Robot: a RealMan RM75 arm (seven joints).
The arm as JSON. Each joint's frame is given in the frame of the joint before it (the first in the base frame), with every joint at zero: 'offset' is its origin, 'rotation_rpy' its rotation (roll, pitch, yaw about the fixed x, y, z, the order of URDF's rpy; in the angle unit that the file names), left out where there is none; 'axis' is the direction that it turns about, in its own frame. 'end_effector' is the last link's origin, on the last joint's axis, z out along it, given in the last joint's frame.
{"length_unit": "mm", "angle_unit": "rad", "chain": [
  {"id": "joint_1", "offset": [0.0, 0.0, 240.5], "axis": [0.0, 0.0, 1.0]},
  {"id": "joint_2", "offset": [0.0, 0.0, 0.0], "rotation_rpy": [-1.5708, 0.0, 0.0], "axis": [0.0, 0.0, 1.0]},
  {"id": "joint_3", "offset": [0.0, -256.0, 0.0], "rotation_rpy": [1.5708, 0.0, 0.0], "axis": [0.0, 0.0, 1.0]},
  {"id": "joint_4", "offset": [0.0, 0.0, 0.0], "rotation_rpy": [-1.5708, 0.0, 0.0], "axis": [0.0, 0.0, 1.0]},
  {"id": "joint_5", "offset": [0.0, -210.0, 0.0], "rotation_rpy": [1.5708, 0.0, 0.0], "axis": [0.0, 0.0, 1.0]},
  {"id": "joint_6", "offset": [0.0, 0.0, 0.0], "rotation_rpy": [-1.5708, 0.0, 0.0], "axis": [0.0, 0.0, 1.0]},
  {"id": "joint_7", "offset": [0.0, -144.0, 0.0], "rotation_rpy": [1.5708, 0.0, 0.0], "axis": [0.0, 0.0, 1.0]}
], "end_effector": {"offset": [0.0, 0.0, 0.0]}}
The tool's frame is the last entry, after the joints.
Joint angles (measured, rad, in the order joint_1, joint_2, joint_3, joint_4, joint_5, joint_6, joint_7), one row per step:
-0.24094 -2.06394 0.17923 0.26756 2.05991 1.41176 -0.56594
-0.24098 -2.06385 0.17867 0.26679 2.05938 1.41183 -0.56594
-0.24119 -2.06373 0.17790 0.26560 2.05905 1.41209 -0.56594
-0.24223 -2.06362 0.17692 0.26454 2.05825 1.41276 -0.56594
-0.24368 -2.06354 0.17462 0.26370 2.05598 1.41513 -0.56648
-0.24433 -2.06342 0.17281 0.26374 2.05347 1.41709 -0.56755
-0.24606 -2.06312 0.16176 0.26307 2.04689 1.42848 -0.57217
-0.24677 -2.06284 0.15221 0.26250 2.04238 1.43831 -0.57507
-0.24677 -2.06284 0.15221 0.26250 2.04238 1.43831 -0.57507
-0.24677 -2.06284 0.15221 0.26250 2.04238 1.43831 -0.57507
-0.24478 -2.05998 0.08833 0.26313 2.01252 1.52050 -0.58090
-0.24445 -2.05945 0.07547 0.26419 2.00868 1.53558 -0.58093
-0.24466 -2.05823 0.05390 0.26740 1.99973 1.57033 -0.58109
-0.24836 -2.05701 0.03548 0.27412 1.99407 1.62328 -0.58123
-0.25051 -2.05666 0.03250 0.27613 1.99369 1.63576 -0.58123
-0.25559 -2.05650 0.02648 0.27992 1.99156 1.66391 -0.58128
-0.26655 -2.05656 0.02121 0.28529 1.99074 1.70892 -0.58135
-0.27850 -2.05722 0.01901 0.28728 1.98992 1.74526 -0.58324
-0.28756 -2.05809 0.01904 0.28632 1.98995 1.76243 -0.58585
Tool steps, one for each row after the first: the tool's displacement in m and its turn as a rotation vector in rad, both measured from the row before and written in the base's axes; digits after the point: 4 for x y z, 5 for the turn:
0.0000 0.0000 0.0000 0.00075 -0.00094 0.00041
0.0001 0.0001 -0.0001 0.00062 -0.00141 0.00021
0.0004 0.0004 0.0000 0.00128 -0.00174 -0.00075
0.0006 0.0007 0.0004 0.00373 -0.00373 -0.00122
0.0003 0.0005 0.0006 0.00371 -0.00297 -0.00010
0.0014 0.0014 0.0022 0.01454 -0.01512 -0.00106
0.0010 0.0007 0.0018 0.01176 -0.01178 -0.00118
0.0000 0.0000 0.0000 0.00000 0.00000 0.00000
0.0000 0.0000 0.0000 0.00000 0.00000 0.00000
0.0066 0.0016 0.0141 0.08503 -0.06966 -0.02565
0.0010 0.0001 0.0028 0.01593 -0.01016 -0.00563
0.0029 0.0003 0.0058 0.03031 -0.02035 -0.01810
0.0059 0.0004 0.0063 0.02687 -0.02347 -0.04026
0.0017 0.0004 0.0013 0.00440 -0.00436 -0.01171
0.0041 0.0009 0.0027 0.01009 -0.01125 -0.02673
0.0076 0.0019 0.0033 0.00950 -0.01710 -0.04827
0.0072 0.0022 0.0018 0.00418 -0.01758 -0.04234
0.0045 0.0020 0.0002 -0.00099 -0.01161 -0.02335

